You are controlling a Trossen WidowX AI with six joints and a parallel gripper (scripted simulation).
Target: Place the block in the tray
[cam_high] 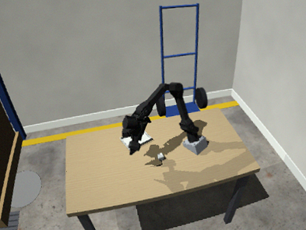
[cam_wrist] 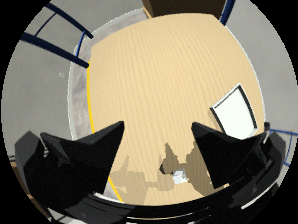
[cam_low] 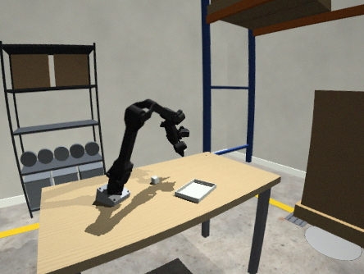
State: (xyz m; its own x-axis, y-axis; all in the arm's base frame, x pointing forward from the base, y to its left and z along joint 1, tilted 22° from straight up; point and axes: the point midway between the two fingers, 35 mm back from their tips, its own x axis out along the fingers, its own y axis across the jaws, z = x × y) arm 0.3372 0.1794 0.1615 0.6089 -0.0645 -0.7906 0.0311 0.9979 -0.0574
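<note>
Now: hand 15 cm past the small grey block, 15 cm above it and 3 cm to the left of it. Round my hand: white tray (22 cm to the right, 16 cm below, 1 cm behind).
</note>
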